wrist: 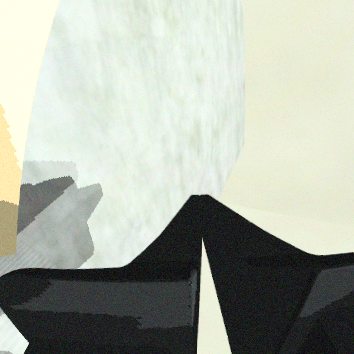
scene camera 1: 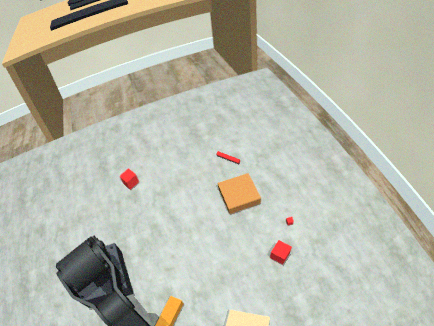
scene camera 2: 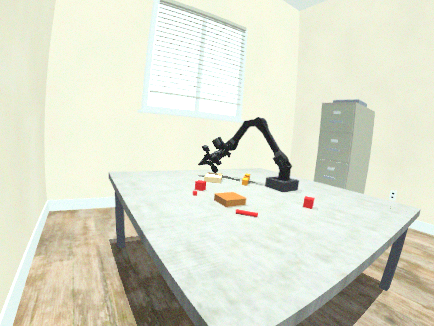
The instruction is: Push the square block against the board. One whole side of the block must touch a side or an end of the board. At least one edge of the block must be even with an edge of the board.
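Places are measured from the arm's base along level axes (x right, y up, z back), in metres.
Pixels of known places: gripper, fingertip midpoint: [wrist: 198, 202] [scene camera 2: 198, 164]; arm's base at its link origin: [scene camera 2: 284, 179].
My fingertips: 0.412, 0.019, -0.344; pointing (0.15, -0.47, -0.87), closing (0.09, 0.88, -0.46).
Ahead of a thing's pixels: the offset from my fingertips to its top centre, as dx, dy, dz.
A flat orange-brown square block {-0.519, -0.045, -0.092} [scene camera 1: 239, 191] [scene camera 2: 229, 197] lies on the table. A cream flat piece {-0.105, -0.045, +0.059} [scene camera 1: 247, 319] [scene camera 2: 213, 178] lies farther back in the second scene view, well apart from the orange-brown block; it also fills the left edge of the wrist view [wrist: 10, 150]. I cannot tell for certain which piece is the board. My gripper [scene camera 2: 201, 163] [wrist: 198, 202] is shut and empty, its fingertips together. It is above and to the left of the cream piece in the second scene view, and does not show in the first. How near the fingertips are to it is unclear.
A red cube {-0.296, -0.035, -0.122} [scene camera 1: 281, 252] [scene camera 2: 200, 185] and a tiny red cube {-0.378, -0.059, -0.190} [scene camera 1: 290, 221] [scene camera 2: 195, 193] lie near the cream piece. Another red cube {-0.698, -0.035, +0.212} [scene camera 1: 129, 179] [scene camera 2: 309, 202], a red stick {-0.668, -0.061, -0.114} [scene camera 1: 228, 157] [scene camera 2: 246, 213] and a yellow-orange piece {-0.189, -0.044, +0.244} [scene camera 1: 171, 307] [scene camera 2: 245, 180] are also on the table.
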